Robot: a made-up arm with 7 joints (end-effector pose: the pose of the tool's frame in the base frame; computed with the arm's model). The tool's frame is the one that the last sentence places.
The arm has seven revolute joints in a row. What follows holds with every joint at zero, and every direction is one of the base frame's.
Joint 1 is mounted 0.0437 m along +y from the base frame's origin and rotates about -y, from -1.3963 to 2 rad.
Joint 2 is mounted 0.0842 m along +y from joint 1 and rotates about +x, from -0.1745 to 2 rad.
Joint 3 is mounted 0.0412 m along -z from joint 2 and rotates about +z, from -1.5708 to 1.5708 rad.
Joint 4 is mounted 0.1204 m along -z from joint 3 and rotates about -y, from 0 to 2.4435 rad.
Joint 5 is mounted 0.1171 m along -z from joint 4 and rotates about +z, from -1.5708 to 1.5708 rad.
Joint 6 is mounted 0.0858 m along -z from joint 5 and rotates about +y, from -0.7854 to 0.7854 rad.
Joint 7 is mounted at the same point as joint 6 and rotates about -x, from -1.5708 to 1.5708 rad.
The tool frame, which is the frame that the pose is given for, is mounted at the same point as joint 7; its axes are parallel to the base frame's.
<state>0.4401 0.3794 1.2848 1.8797 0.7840 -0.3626 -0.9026</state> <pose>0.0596 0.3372 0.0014 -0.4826 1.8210 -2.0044</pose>
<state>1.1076 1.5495 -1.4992 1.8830 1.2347 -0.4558 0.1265</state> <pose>0.1803 0.2231 -0.0746 -0.3093 -1.6291 -0.5870</pose>
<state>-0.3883 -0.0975 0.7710 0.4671 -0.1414 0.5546 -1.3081</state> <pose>-0.0709 0.1579 -0.3463 1.2908 0.8660 0.2166</pose>
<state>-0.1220 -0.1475 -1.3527 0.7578 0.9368 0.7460 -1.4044</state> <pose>-0.0048 -0.0522 -0.2872 0.6499 -0.0477 -0.7660</pose>
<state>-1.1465 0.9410 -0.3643 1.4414 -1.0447 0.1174 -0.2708</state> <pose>-0.0762 0.2374 -0.2407 0.2771 -0.3386 -2.0064</pose>
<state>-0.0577 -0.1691 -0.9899 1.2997 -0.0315 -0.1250 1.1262</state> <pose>0.0964 -0.0695 -0.1912 -1.6975 -0.8620 -1.4932</pose>
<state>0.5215 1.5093 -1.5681 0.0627 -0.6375 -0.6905 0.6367</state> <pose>0.0175 0.4905 -0.0304 0.0831 1.1200 -1.2800</pose>
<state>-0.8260 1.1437 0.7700 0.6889 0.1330 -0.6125 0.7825</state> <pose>0.0259 0.4547 -0.1020 0.4568 -0.6306 -0.7871</pose>
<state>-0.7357 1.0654 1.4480 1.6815 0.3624 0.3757 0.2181</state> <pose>0.0906 0.3466 0.0633 1.1254 -1.3981 -0.0862</pose>
